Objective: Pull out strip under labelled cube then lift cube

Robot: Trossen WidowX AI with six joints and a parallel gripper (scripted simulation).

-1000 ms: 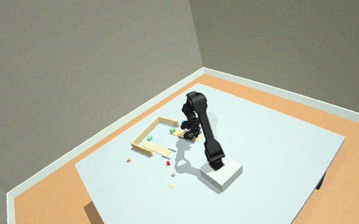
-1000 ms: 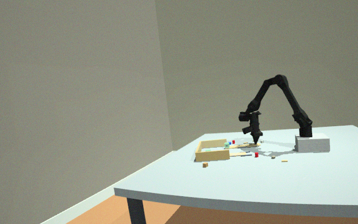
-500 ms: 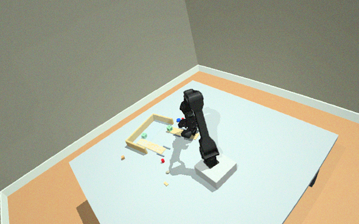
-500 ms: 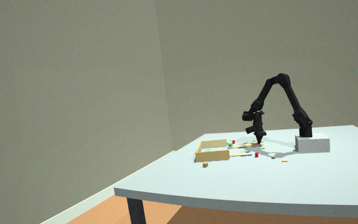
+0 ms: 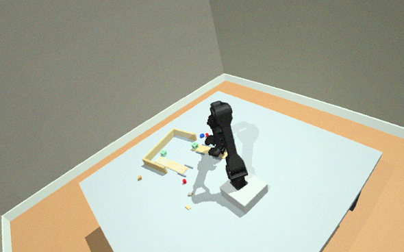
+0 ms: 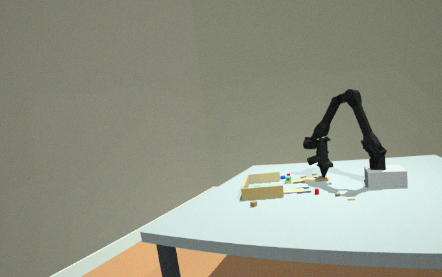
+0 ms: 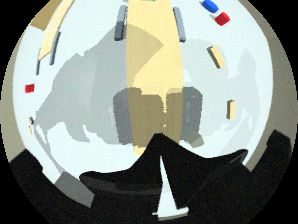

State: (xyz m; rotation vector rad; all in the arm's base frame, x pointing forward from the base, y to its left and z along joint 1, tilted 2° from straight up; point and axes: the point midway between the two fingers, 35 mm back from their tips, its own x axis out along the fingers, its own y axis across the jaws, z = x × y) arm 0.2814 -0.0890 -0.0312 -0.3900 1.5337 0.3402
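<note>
Right now my gripper tip is 80 mm short of the strip and 40 mm to the right of it. Round my gripper tip: blue piece: 240 mm ahead.
</note>
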